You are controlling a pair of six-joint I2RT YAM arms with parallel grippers.
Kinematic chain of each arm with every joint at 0, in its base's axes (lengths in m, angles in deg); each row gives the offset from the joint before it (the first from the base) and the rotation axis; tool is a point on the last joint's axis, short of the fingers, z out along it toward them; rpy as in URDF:
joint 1: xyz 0 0 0.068 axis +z
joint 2: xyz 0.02 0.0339 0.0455 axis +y
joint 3: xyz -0.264 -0.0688 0 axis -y
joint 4: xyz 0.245 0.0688 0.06 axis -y
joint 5: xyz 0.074 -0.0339 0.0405 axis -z
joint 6: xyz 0.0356 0 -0.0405 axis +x
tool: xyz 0 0 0 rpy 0 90 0
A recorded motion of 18 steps. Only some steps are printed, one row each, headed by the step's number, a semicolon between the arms.
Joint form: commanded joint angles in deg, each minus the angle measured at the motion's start. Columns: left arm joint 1, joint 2, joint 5, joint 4, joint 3, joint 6; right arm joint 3, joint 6, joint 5, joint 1, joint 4, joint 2.
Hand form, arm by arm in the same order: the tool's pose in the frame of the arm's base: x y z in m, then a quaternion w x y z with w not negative. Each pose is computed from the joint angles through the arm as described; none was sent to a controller.
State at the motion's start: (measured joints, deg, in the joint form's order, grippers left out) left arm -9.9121 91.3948 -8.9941 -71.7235 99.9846 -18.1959; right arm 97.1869 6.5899 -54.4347 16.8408 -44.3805 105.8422
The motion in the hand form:
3: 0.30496 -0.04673 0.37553 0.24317 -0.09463 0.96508 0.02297; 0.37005 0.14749 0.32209 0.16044 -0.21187 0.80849 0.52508
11: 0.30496 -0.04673 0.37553 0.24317 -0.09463 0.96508 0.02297; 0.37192 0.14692 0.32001 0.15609 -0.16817 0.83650 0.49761
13: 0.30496 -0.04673 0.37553 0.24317 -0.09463 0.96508 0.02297; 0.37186 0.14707 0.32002 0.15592 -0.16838 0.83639 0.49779
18: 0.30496 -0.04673 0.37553 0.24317 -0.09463 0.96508 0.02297; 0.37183 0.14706 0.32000 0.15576 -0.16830 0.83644 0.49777
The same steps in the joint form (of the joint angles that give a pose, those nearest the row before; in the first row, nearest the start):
3: 0.09 -0.09 -0.70 -0.09 -0.17 -0.52; 0.50 3.63 -5.40 0.46 -0.13 -0.46
11: 0.09 -0.09 -0.70 -0.09 -0.17 -0.52; 0.50 8.17 -0.31 0.55 -0.11 -0.46
13: 0.09 -0.09 -0.70 -0.09 -0.17 -0.52; 0.50 8.17 -0.33 0.57 -0.11 -0.46
18: 0.09 -0.09 -0.70 -0.09 -0.17 -0.52; 0.50 8.17 -0.33 0.57 -0.13 -0.46

